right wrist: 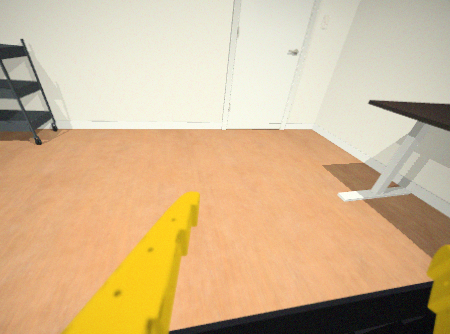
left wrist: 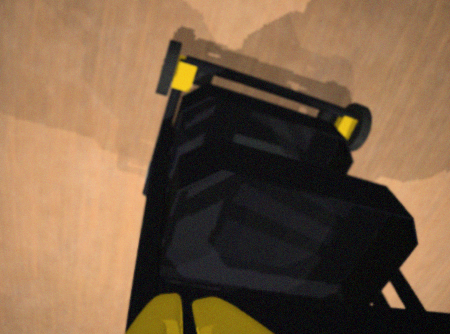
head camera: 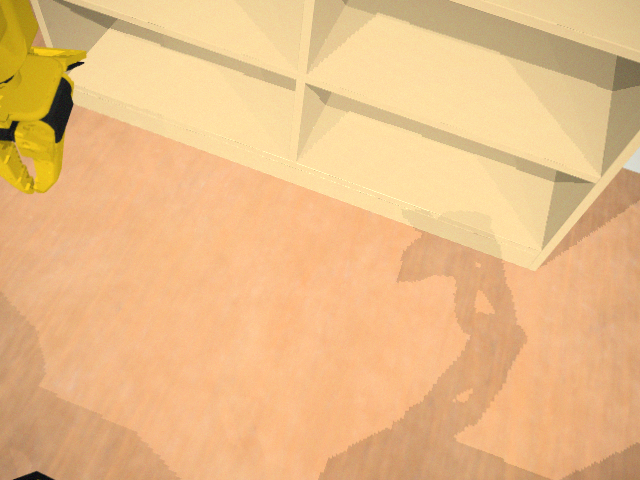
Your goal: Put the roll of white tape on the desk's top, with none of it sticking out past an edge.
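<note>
The roll of white tape does not show in these views. Part of the desk, with a dark top and a pale leg, shows at the right of the right wrist view. My left gripper is shut and empty; it is at the left of the head view, in front of the shelf unit, and its tips are at the bottom of the left wrist view, above the black cart. My right gripper is open and empty, its jaws wide apart, with the desk beyond it to the right.
A pale wooden shelf unit stands across the top of the head view. The robot's black cart base with its wheels fills the middle of the left wrist view. A dark wheeled trolley stands at the far left of the right wrist view, and a white door is in the far wall.
</note>
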